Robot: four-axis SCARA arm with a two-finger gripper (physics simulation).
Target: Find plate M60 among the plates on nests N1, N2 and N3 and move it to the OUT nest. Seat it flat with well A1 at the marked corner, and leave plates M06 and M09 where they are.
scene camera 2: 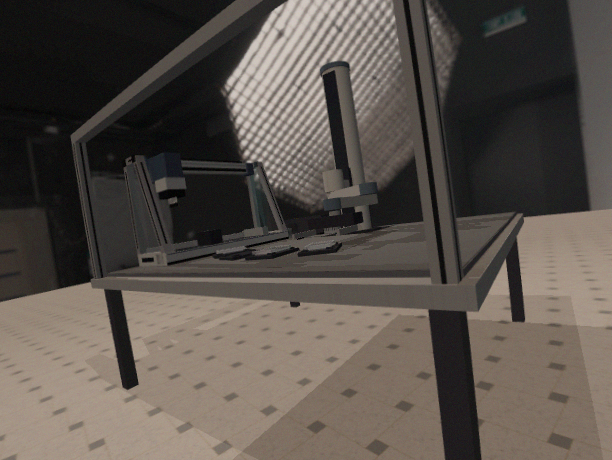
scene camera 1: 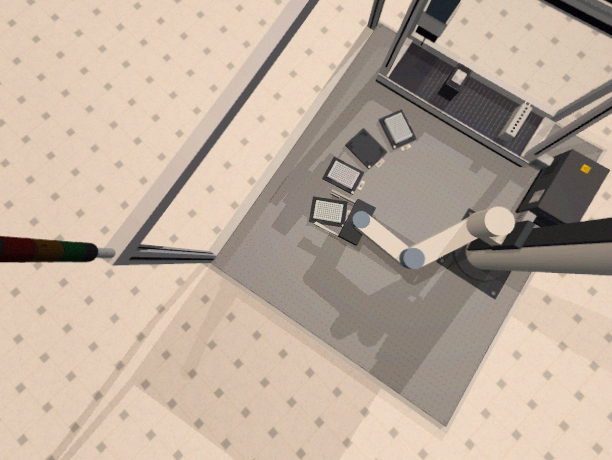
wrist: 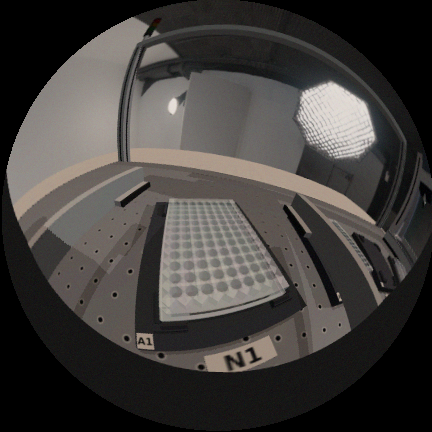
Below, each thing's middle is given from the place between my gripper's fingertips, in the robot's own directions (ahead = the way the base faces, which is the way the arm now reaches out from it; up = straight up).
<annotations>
My gripper is now 3 cm past the dark nest N1 [wrist: 151, 334] and 5 cm above it. Round my hand: dark OUT tray [scene camera 1: 362, 145] (2 cm behind, 36 cm to the right, 5 cm below).
</annotations>
